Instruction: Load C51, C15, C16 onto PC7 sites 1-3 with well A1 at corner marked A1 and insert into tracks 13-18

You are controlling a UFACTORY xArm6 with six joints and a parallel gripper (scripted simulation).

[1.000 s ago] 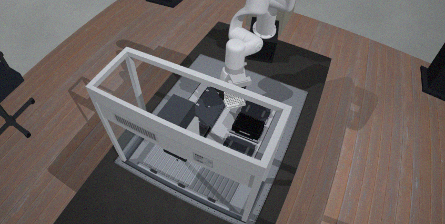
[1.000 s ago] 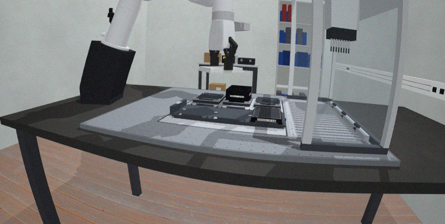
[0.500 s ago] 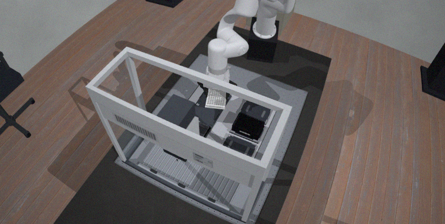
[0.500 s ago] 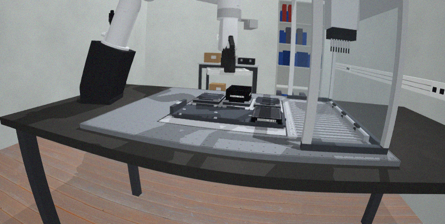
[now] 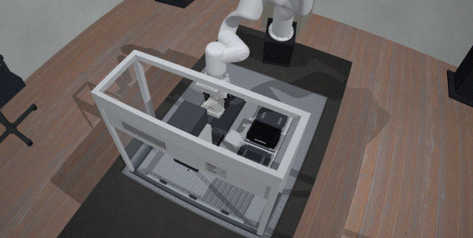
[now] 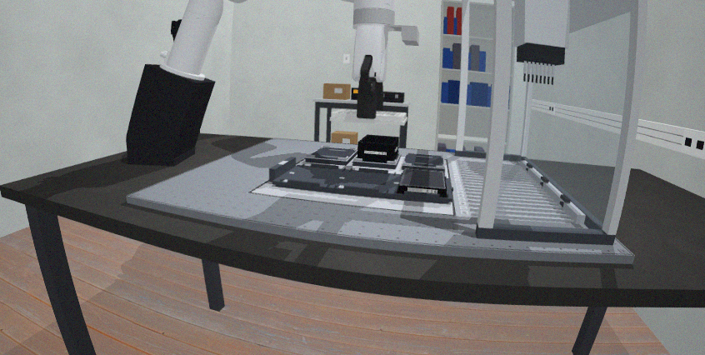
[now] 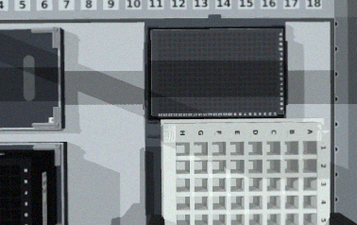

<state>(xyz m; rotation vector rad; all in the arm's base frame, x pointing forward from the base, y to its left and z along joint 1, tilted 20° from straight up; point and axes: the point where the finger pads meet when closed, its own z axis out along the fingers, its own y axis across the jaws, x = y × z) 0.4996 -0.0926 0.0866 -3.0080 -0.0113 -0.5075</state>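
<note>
My gripper is now 10 mm above the white 96-well plate C15. Round my hand: apron (10 mm behind, 90 mm to the left, 140 mm below); dark carrier PC7 (120 mm below); nest S3 (100 mm ahead, 220 mm to the left, 140 mm below).
</note>
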